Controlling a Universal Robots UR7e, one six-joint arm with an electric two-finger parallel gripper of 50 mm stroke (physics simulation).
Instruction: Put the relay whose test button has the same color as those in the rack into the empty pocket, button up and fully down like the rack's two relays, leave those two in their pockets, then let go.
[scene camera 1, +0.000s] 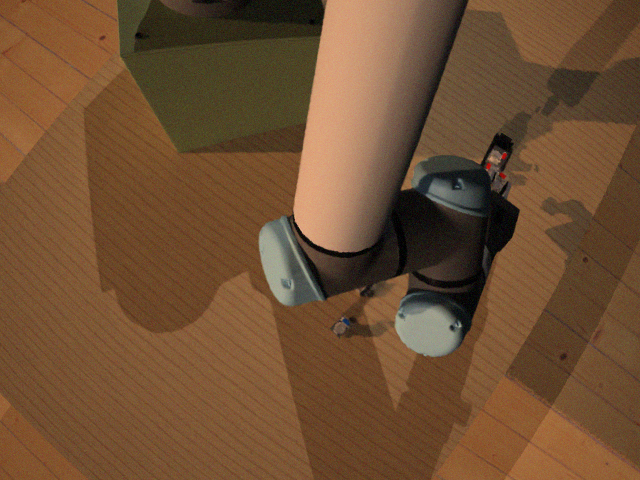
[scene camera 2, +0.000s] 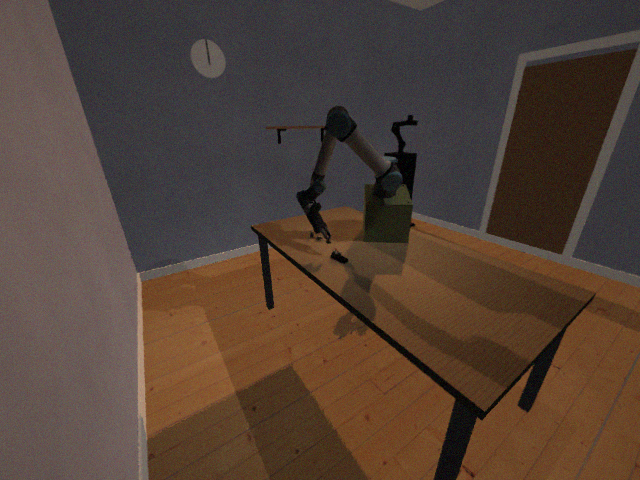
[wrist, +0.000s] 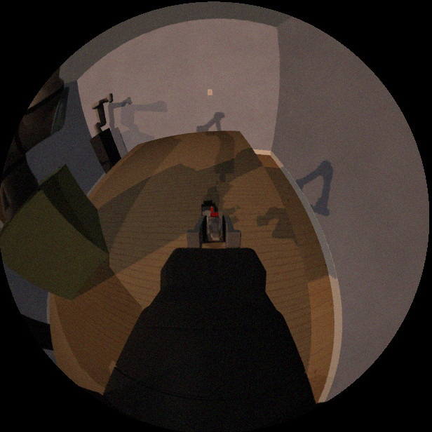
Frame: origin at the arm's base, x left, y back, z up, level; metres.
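Where they show: gripper, fingertip midpoint: (scene camera 1: 498, 181) (scene camera 2: 328, 237); arm's base, origin of the base link: (scene camera 2: 383, 192).
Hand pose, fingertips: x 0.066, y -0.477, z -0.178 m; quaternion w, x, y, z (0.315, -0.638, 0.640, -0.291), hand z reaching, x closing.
Things, the pixels of their top centre, and the offset from my fingertips. Level surfaces: height alone.
- black rack, middle of its top: (scene camera 1: 495, 159) (scene camera 2: 339, 255) dx +0.077, dy +0.018, dz -0.085 m
- relay with a red button, middle of its top: (scene camera 1: 500, 179) dx +0.001, dy -0.001, dz +0.009 m
- relay with a blue button, middle of its top: (scene camera 1: 342, 325) dx -0.302, dy +0.066, dz -0.064 m
- table, its level: dz -0.108 m
- small dark object, middle of its top: (scene camera 1: 361, 281) dx -0.228, dy +0.083, dz -0.087 m
The black rack (scene camera 1: 501, 139) (scene camera 2: 339, 257) (wrist: 208, 203) holds two relays with red buttons (scene camera 1: 504, 155) (scene camera 1: 488, 165); its near end is hidden behind the held relay and the wrist. My gripper (scene camera 1: 501, 187) (scene camera 2: 327, 238) (wrist: 214, 223) is shut on a relay with a red button (scene camera 1: 502, 175) (wrist: 214, 215), its clear body between the fingers, button facing up and toward the rack. In the scene camera 1 view the held relay overlaps the rack's near end. The pocket under it and the height of the gap cannot be made out. In the scene camera 2 view the fingertips are above the table, beside the rack.
A relay with a blue button (scene camera 1: 341, 326) is on the table (scene camera 1: 206, 403) (scene camera 2: 444, 289). Another small dark object (scene camera 1: 367, 291) is partly hidden by the arm. The green pedestal (scene camera 1: 227, 93) (scene camera 2: 387, 222) (wrist: 55, 240) stands at the arm's base.
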